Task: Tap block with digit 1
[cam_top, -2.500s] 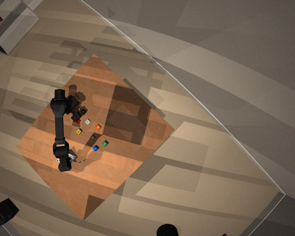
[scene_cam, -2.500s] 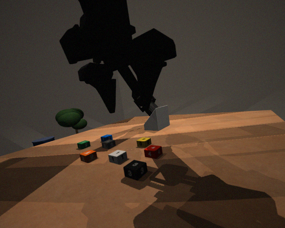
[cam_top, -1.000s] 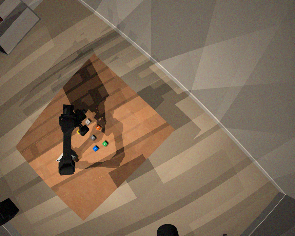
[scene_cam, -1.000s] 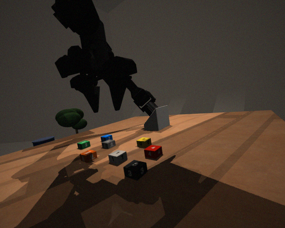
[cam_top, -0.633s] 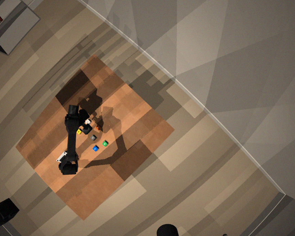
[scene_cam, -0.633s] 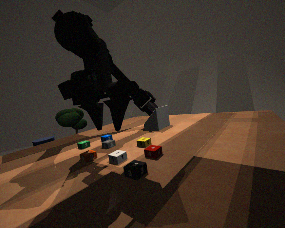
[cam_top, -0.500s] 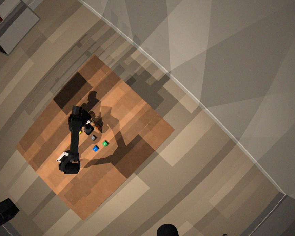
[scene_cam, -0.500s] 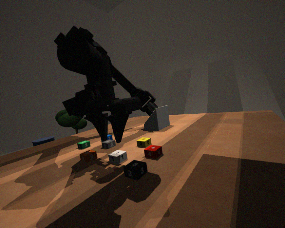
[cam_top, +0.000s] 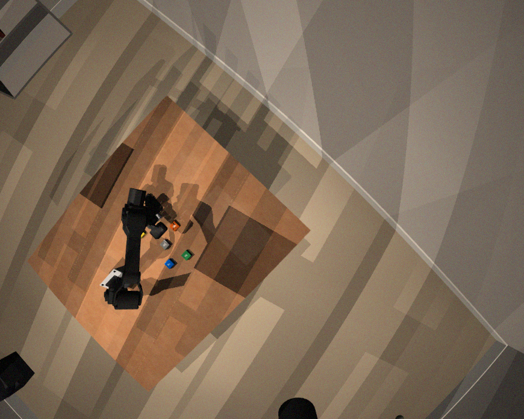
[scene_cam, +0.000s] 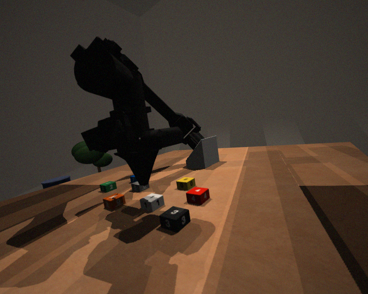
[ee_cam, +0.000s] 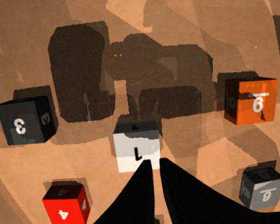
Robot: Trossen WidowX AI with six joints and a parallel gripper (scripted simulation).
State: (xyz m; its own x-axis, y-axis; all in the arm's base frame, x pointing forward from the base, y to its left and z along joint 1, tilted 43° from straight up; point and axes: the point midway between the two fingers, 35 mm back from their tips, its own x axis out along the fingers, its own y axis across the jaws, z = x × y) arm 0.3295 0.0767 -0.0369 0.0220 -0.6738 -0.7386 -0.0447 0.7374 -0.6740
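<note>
Right now the white block is 10 mm to the left of my gripper tip and 30 mm below it. Also, from my gripper tip: red 4 block 60 mm behind, 80 mm to the left, 30 mm below; then orange 9 block 30 mm ahead, 80 mm to the right, 30 mm below; then black block 20 mm ahead, 90 mm to the left, 30 mm below.
</note>
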